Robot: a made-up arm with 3 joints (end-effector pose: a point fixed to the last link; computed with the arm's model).
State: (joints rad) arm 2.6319 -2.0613 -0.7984
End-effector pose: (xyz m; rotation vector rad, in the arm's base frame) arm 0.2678 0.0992 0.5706 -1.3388 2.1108 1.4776
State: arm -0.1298 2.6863 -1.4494
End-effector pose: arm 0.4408 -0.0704 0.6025 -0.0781 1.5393 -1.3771
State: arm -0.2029 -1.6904 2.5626
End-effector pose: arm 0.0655 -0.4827 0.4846 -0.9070 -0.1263 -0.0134
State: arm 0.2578 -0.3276 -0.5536
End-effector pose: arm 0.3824 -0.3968 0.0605 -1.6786 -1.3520 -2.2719
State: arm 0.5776 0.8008 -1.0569
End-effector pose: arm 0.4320 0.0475 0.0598 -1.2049 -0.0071 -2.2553
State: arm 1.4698 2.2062 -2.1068
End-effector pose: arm -0.0247 0.1991 0.4522 -1.8184 0.3909 -0.2970
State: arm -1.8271 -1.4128 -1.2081
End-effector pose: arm -0.2348 -0.0940 0.3838 1.6650 -0.3206 -0.6667
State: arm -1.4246 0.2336 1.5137
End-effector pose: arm 0.0704 -0.4065 0.0095 -0.9040 -1.3587 -2.1902
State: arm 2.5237 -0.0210 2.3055
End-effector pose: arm 0.1315 0.0936 0.0222 1.4968 0.0226 1.8815
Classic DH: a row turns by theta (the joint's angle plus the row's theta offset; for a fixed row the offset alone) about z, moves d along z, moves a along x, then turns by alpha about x. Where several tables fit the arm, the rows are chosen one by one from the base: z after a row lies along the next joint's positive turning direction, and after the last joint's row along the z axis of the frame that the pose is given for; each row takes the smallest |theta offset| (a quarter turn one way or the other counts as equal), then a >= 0, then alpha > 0; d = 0 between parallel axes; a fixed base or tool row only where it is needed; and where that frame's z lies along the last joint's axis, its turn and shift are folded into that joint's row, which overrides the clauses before.
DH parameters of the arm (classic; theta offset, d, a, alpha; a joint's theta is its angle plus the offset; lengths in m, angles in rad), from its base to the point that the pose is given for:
base (fixed): -0.8478 0 0.2267 0
joint 1: -1.2533 0.297 -0.0217 -1.3462
joint 2: 0 0.2807 0.0931 1.3462
joint 3: 1.5508 -0.3486 0.0066 -1.2527
tool (fixed): -2.0608 0.029 0 0

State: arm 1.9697 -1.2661 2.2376
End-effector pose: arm 0.4900 -0.0386 0.3390 0.1411 -1.1838 1.7735
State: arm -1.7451 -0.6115 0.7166
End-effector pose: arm -0.1742 -0.2083 0.1159 2.2589 -0.0276 1.8724
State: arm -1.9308 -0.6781 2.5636
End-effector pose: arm -0.1918 -0.0989 0.1590 -0.7795 -0.4819 -1.7642
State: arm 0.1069 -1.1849 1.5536
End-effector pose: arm 0.1894 -0.5294 0.2947 -1.1333 -1.1423 -0.2422
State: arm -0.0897 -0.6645 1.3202
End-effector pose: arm 0.1908 -0.4958 0.1352 -0.9369 -1.2662 -0.8313
